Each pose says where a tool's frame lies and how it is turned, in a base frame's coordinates. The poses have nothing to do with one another.
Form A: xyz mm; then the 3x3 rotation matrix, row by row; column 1 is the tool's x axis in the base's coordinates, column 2 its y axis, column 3 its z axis. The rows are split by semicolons.
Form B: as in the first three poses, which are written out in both.
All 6 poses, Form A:
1: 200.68, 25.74, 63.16; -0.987, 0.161, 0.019; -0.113, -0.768, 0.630; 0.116, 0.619, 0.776
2: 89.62, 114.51, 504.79; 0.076, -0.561, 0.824; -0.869, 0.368, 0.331; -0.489, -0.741, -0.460
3: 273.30, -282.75, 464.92; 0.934, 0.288, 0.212; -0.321, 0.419, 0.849; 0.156, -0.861, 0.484
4: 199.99, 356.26, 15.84; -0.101, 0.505, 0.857; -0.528, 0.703, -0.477; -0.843, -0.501, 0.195
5: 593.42, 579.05, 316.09; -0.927, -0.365, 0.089; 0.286, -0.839, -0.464; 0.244, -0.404, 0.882
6: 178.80, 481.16, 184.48; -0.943, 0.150, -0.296; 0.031, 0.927, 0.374; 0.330, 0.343, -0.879
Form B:
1: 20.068, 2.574, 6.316; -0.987, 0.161, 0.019; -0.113, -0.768, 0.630; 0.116, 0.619, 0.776
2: 8.962, 11.451, 50.479; 0.076, -0.561, 0.824; -0.869, 0.368, 0.331; -0.489, -0.741, -0.460
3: 27.330, -28.275, 46.492; 0.934, 0.288, 0.212; -0.321, 0.419, 0.849; 0.156, -0.861, 0.484
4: 19.999, 35.626, 1.584; -0.101, 0.505, 0.857; -0.528, 0.703, -0.477; -0.843, -0.501, 0.195
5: 59.342, 57.905, 31.609; -0.927, -0.365, 0.089; 0.286, -0.839, -0.464; 0.244, -0.404, 0.882
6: 17.880, 48.116, 18.448; -0.943, 0.150, -0.296; 0.031, 0.927, 0.374; 0.330, 0.343, -0.879
